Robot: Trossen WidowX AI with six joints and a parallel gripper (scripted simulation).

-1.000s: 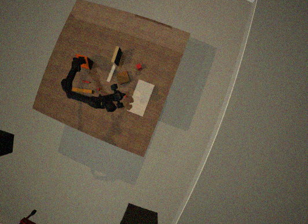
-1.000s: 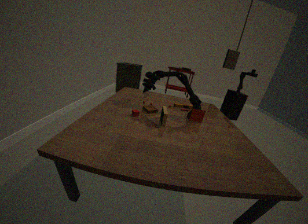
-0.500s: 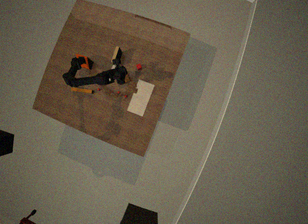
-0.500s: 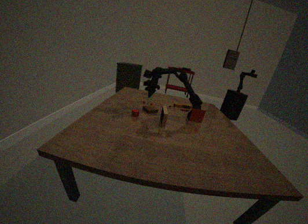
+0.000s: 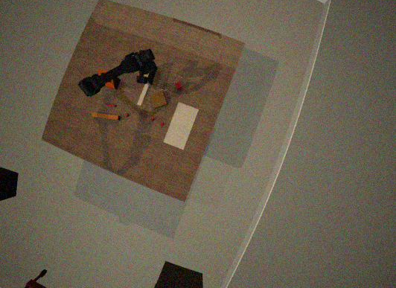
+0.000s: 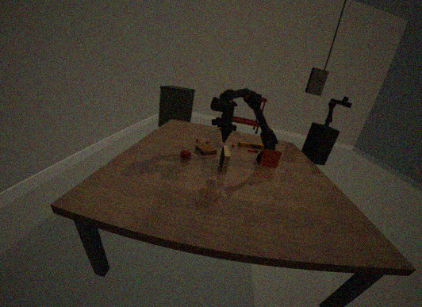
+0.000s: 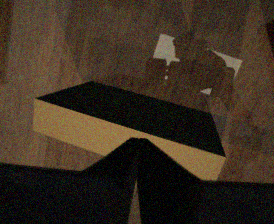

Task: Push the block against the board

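My gripper tip is now 2 cm past the pale board, 2 cm to the right of it and 9 cm above it. The rest, counted from my gripper tip: orange stick 31 cm behind, 35 cm to the right, 12 cm below; red cube 19 cm ahead, 3 cm to the right, 12 cm below; brown square block 7 cm ahead, 15 cm to the right, 12 cm below.
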